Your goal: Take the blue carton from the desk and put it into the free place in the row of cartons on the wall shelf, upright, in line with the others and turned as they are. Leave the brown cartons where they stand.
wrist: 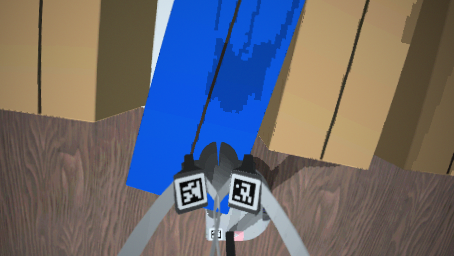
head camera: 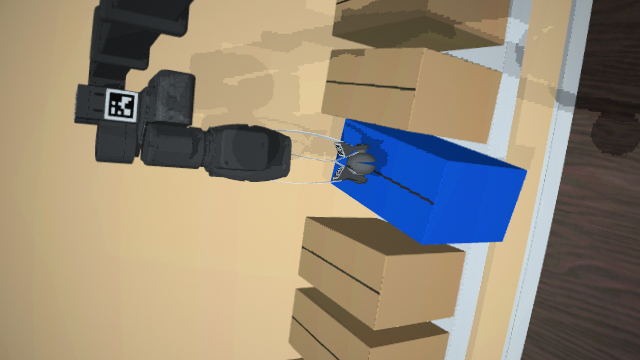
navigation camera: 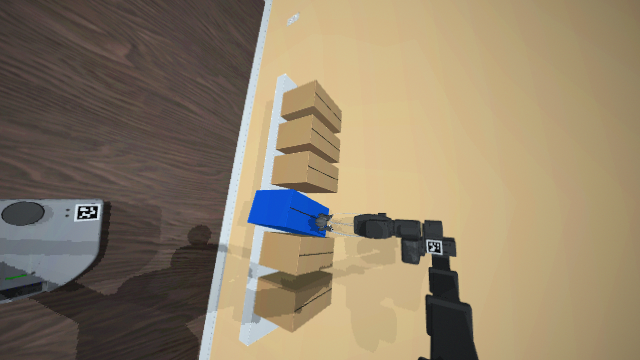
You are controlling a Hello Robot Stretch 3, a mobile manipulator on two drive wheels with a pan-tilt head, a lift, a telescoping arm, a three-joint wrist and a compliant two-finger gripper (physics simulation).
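Where they show: gripper, between the fingertips: point(head camera: 372, 164) point(navigation camera: 316, 221); robot's base, origin of its link: point(navigation camera: 25, 212).
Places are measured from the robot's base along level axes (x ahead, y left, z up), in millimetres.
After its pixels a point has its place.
Observation:
The blue carton point(head camera: 400, 160) @[x -32, y -524, z 868 mm] point(navigation camera: 275, 210) @[x 14, y -449, z 812 mm] point(wrist: 180, 115) stands upright on the white wall shelf point(head camera: 472, 272) @[x 147, y -540, z 669 mm] point(navigation camera: 250, 325) @[x -391, y -463, z 686 mm], in the gap between two brown cartons. It looks turned slightly relative to its neighbours. Its front end sticks out past theirs and past the shelf's front edge. In the wrist view it is close to the brown carton on the right, with a wider gap on the left. My gripper point(head camera: 361, 163) @[x -22, y -521, z 922 mm] point(navigation camera: 324, 221) @[x -22, y -521, z 922 mm] point(wrist: 219, 159) @[x -22, y -521, z 922 mm] is shut with its fingertips together and nothing between them, over the carton's top near its rear in the head view. Contact cannot be told.
Neighbouring brown cartons point(head camera: 375, 85) point(navigation camera: 287, 170) point(wrist: 330, 75) stand close on both sides, with more along the shelf. The tan wall point(head camera: 225, 250) @[x 142, y -801, z 1023 mm] point(navigation camera: 475, 100) @[x 403, y -840, z 1400 mm] is behind them. The robot base point(navigation camera: 55, 235) @[x -75, y -65, z 160 mm] is on the dark wooden floor point(navigation camera: 125, 100) @[x 526, y -224, z 0 mm]. The desk does not show.

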